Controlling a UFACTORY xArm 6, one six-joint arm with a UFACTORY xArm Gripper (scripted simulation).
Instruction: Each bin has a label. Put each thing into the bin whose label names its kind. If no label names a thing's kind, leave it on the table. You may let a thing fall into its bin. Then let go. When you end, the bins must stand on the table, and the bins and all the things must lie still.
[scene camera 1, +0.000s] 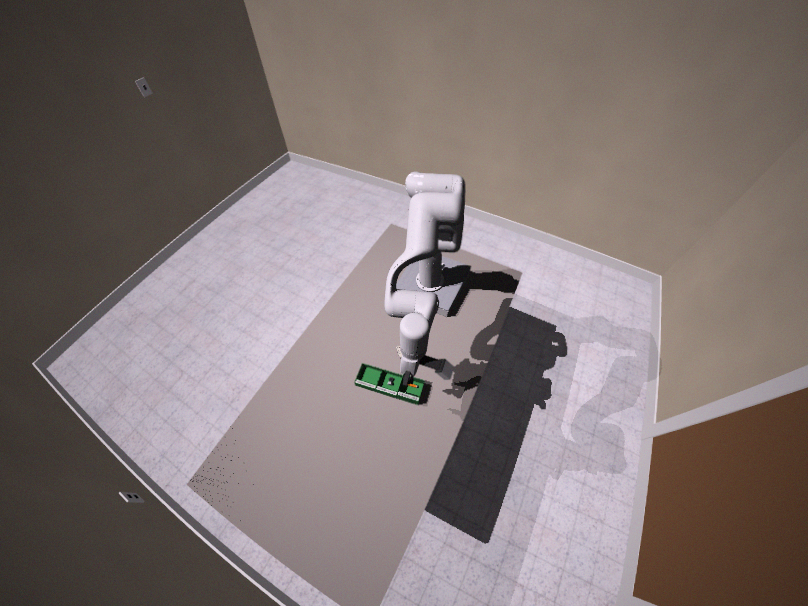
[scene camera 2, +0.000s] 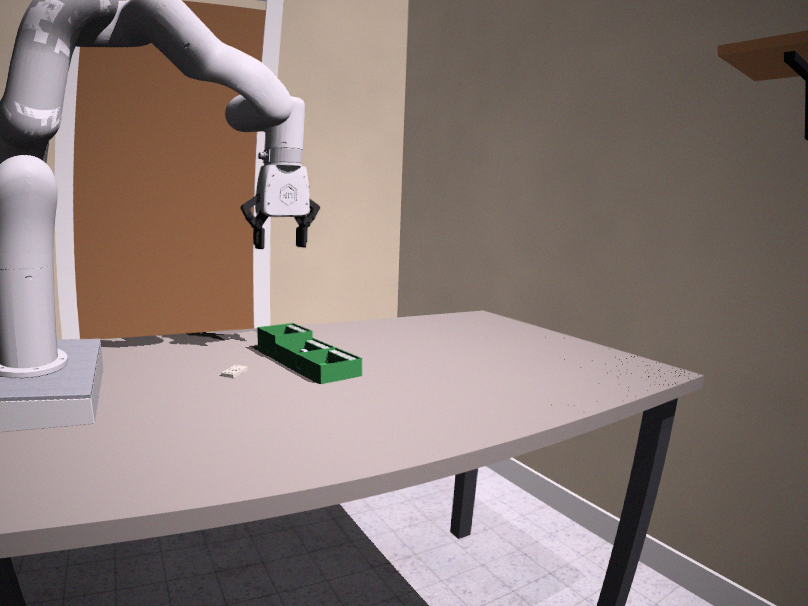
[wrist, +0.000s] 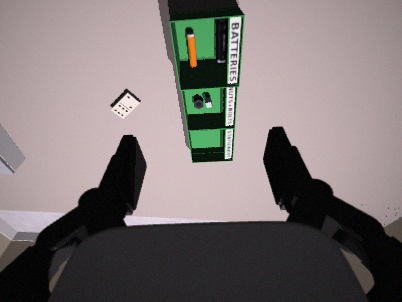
In view: my gripper (scene camera 2: 280, 248) and a green three-bin tray (scene camera 2: 285, 348).
The green three-bin tray shows as well in scene camera 1 (scene camera 1: 368, 375) and in the wrist view (wrist: 211, 131). My gripper is seen too in scene camera 1 (scene camera 1: 412, 369) and in the wrist view (wrist: 202, 146).
